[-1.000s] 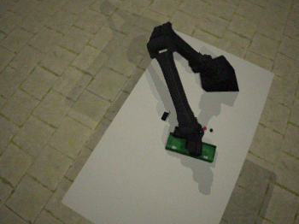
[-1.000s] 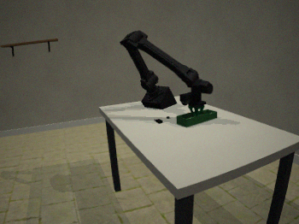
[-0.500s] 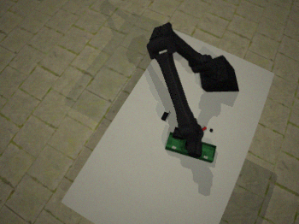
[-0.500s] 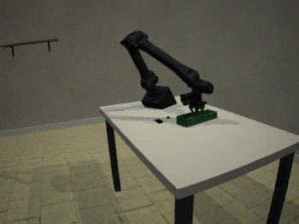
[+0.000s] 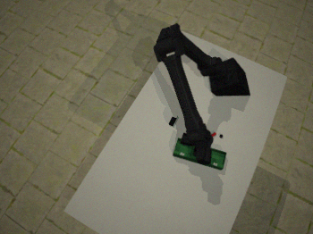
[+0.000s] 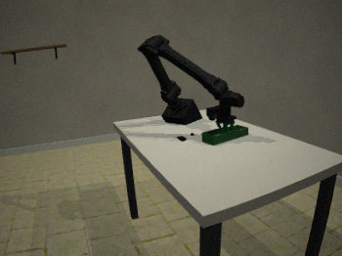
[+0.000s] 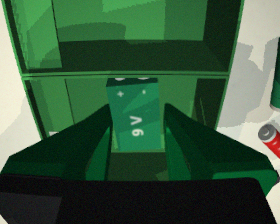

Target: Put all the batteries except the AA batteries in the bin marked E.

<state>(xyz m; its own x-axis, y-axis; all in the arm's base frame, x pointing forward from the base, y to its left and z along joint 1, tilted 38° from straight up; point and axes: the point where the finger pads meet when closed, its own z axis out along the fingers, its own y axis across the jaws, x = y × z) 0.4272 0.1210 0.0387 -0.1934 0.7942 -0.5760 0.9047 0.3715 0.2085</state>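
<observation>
Now: hand right at the green bin. Also, from my hand: green cylindrical battery: 9 cm behind, 4 cm to the right, 2 cm below; then green 9 V battery: 1 cm to the right, 1 cm below; then red cylindrical battery: 12 cm behind, 1 cm to the left, 2 cm below.
</observation>
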